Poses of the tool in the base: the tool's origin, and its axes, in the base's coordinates. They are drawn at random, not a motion.
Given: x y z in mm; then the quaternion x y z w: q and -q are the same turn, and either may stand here.
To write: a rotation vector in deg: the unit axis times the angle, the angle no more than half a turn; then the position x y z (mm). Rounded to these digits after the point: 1 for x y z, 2 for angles.
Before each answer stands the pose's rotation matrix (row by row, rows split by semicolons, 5 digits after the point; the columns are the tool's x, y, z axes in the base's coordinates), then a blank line. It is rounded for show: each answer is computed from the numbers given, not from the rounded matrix.
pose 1, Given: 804.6 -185.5 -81.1 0.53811 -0.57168 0.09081 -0.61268
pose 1, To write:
0.32987 -0.50398 0.79824; -0.72653 0.40438 0.55555; -0.60278 -0.76320 -0.23276

-71.10 75.54 -12.00 804.6 -185.5 -81.1
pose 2, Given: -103.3 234.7 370.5 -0.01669 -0.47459 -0.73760 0.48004
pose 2, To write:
-0.53857 0.72399 -0.43102; -0.69231 -0.08866 0.71613; 0.48026 0.68409 0.54897

-2.33 -66.34 -103.10 -103.3 234.7 370.5
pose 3, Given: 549.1 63.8 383.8 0.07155 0.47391 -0.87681 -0.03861
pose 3, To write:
-0.98678 0.00011 -0.16207; 0.13552 -0.54784 -0.82554; -0.08888 -0.83659 0.54058

-12.57 -83.27 154.06 549.1 63.8 383.8
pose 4, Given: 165.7 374.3 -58.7 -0.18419 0.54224 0.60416 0.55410
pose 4, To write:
-0.31809 -0.86929 0.37836; 0.46979 0.20212 0.85933; -0.82348 0.45109 0.34409

-24.94 73.41 81.80 165.7 374.3 -58.7
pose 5, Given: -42.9 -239.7 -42.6 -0.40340 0.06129 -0.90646 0.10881
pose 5, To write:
-0.65086 0.14782 0.74467; -0.24671 -0.96881 -0.02333; 0.71800 -0.19890 0.66702

-67.98 10.33 -152.75 -42.9 -239.7 -42.6
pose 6, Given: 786.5 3.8 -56.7 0.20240 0.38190 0.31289 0.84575
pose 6, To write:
0.51251 -0.37466 0.77264; 0.68384 0.72227 -0.10337; -0.51932 0.58134 0.62638

24.46 46.16 37.82 786.5 3.8 -56.7
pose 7, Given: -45.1 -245.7 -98.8 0.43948 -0.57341 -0.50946 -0.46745
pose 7, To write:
-0.17670 -0.98030 0.08829; -0.02771 0.09462 0.99513; -0.98388 0.17339 -0.04388

-61.78 80.60 71.61 -45.1 -245.7 -98.8
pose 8, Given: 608.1 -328.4 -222.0 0.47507 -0.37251 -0.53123 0.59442
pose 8, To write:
0.15806 0.27761 -0.94760; -0.98549 -0.01580 -0.16901; -0.06189 0.96056 0.27109

63.25 -49.59 -70.72 608.1 -328.4 -222.0
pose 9, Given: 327.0 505.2 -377.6 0.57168 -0.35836 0.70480 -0.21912
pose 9, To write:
-0.25033 -0.10086 0.96289; -0.71861 -0.64713 -0.25461; 0.64879 -0.75568 0.08952

-90.63 56.81 -111.74 327.0 505.2 -377.6
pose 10, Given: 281.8 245.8 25.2 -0.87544 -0.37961 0.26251 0.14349
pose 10, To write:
0.57397 0.58932 -0.56856; 0.73999 -0.67061 0.05193; -0.35068 -0.45054 -0.82100

-144.63 -62.72 43.37 281.8 245.8 25.2
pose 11, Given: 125.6 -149.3 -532.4 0.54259 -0.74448 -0.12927 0.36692
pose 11, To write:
-0.14193 -0.71303 -0.68661; -0.90276 0.37777 -0.20570; 0.40605 0.59065 -0.69732

79.88 -109.60 -19.03 125.6 -149.3 -532.4
